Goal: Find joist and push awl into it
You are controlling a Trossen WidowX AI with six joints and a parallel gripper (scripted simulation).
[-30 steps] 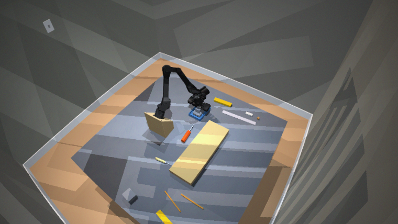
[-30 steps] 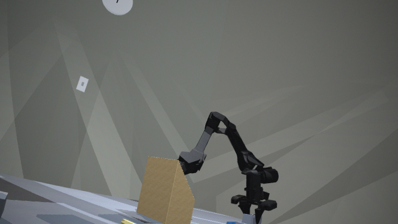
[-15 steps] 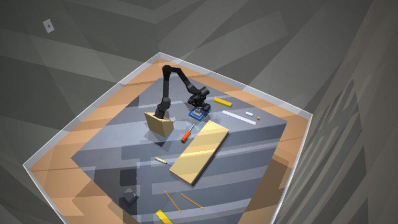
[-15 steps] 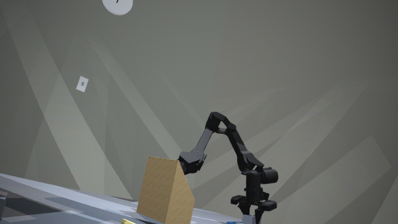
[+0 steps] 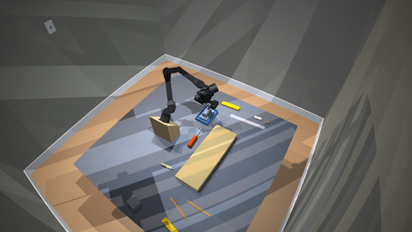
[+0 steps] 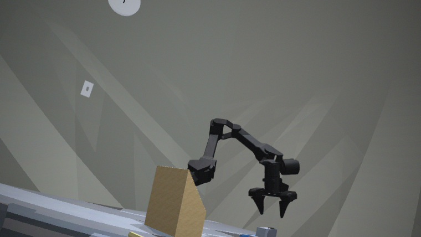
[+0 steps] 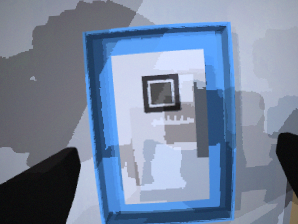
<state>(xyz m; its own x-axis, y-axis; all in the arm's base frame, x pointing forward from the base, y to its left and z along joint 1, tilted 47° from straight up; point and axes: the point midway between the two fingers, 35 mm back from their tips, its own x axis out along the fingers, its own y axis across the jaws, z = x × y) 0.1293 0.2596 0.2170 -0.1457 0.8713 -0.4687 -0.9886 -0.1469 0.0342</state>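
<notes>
Right now my gripper tip is 54 cm to the left of the awl, 10 cm above it and 9 cm short of it. The rest, counted from my gripper tip: white piece (35 cm ahead, 22 cm to the left, 10 cm below); blue tray (10 cm below, 1 cm to the right); grey stud finder (6 cm below, 1 cm to the left, 1 cm behind).
</notes>
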